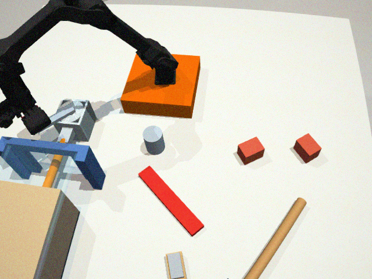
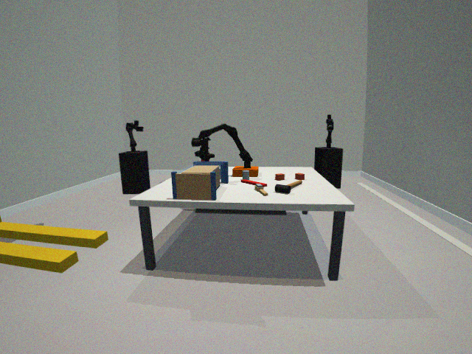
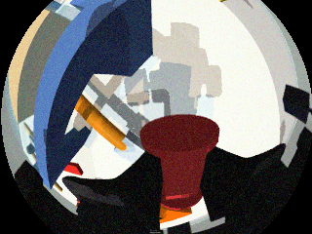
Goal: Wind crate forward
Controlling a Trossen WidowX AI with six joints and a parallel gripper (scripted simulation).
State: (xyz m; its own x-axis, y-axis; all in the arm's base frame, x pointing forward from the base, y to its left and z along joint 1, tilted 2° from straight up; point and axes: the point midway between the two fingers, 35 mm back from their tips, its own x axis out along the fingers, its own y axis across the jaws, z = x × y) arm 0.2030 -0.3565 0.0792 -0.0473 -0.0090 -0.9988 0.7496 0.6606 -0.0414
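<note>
My gripper tip is now 80 mm to the right of the grey winch, 80 mm past it and 80 mm above it. Round my gripper tip: red knob (20 mm above); then flat red bar (370 mm to the left, 190 mm ahead, 110 mm below); then winch handle (30 mm to the left, 20 mm behind, 10 mm below).
</note>
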